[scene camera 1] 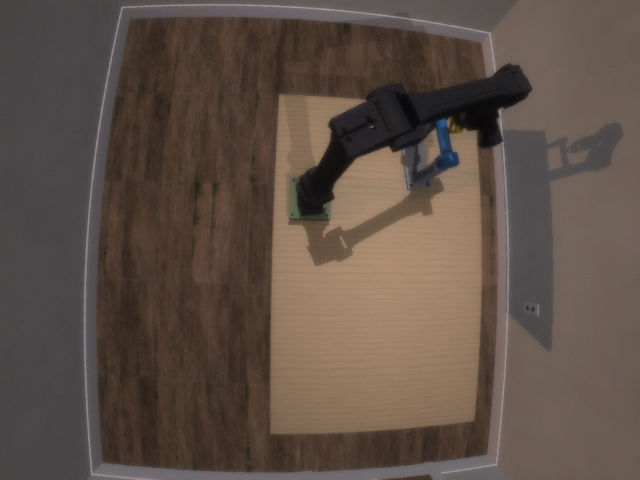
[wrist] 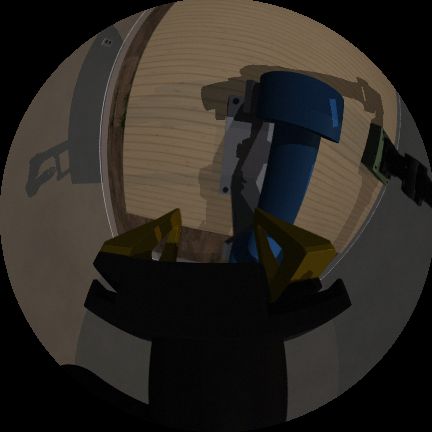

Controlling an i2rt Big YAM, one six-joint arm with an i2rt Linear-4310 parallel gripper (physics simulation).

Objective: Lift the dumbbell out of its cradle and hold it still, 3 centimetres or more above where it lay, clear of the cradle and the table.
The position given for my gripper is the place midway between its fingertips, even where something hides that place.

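Note:
There is a blue dumbbell [scene camera 1: 447, 159] here, and I can see it in the wrist view [wrist: 304, 109] as well. I also see a grey cradle [scene camera 1: 418, 173]. As for myself, my gripper [wrist: 216, 214] is visible to me too.

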